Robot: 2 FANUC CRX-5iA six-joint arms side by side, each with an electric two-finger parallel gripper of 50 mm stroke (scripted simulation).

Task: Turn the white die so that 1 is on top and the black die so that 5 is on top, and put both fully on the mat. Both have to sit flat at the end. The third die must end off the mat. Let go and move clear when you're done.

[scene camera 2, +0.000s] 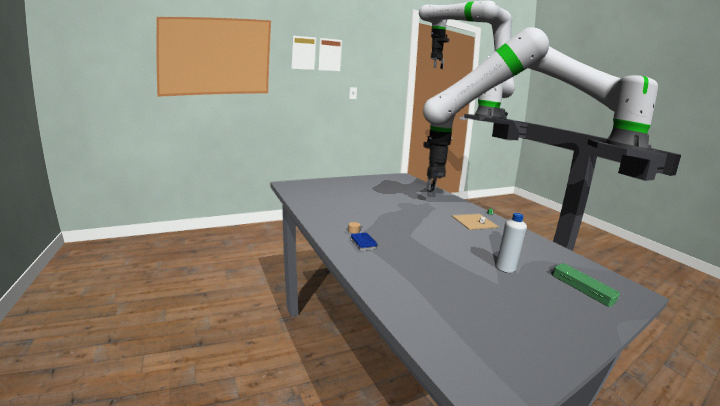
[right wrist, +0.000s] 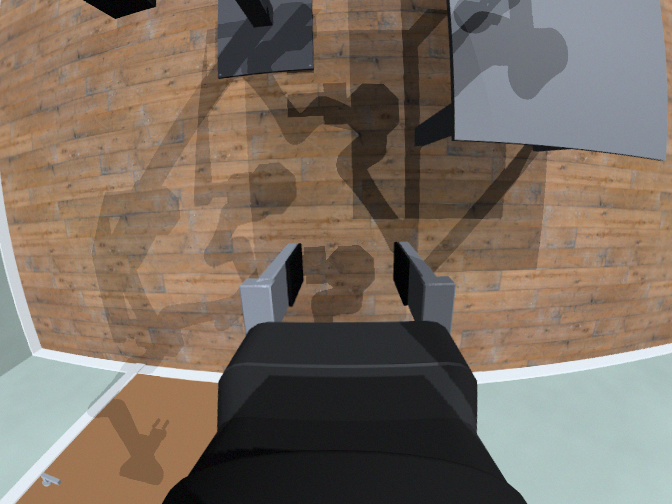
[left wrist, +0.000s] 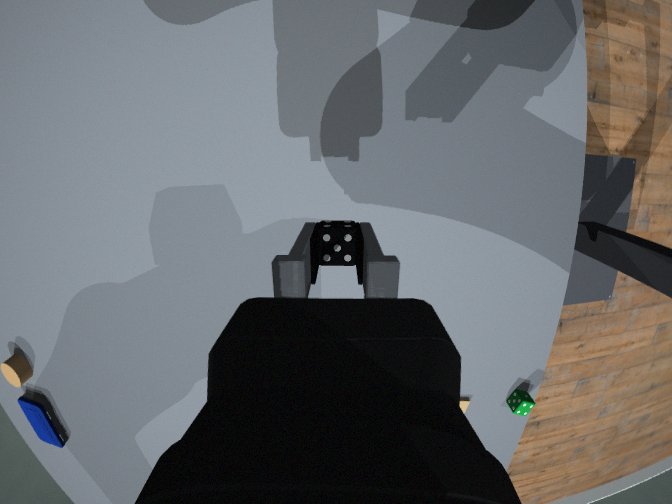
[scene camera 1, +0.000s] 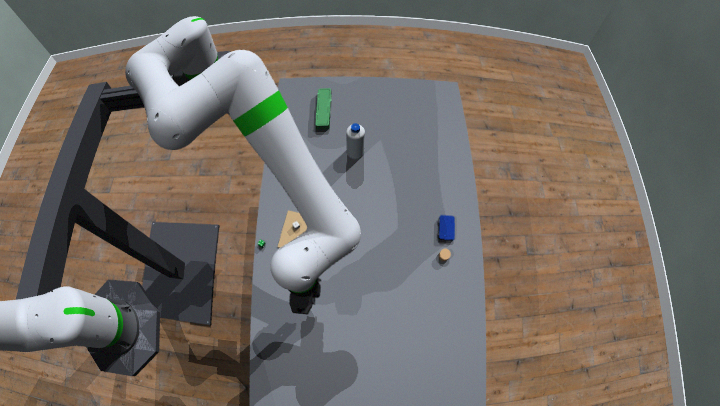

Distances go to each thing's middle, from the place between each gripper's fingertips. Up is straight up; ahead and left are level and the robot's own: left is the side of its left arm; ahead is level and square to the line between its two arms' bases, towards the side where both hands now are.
Right now my left hand is 1 cm above the black die point(left wrist: 337, 240). Round my left hand: white bottle point(scene camera 2: 514, 232) 5 cm ahead, 59 cm to the left; green box point(scene camera 2: 606, 295) 12 cm behind, 77 cm to the left, 7 cm below.
Now: right hand 390 mm short of the black die, 720 mm to the right of it and 610 mm above it.
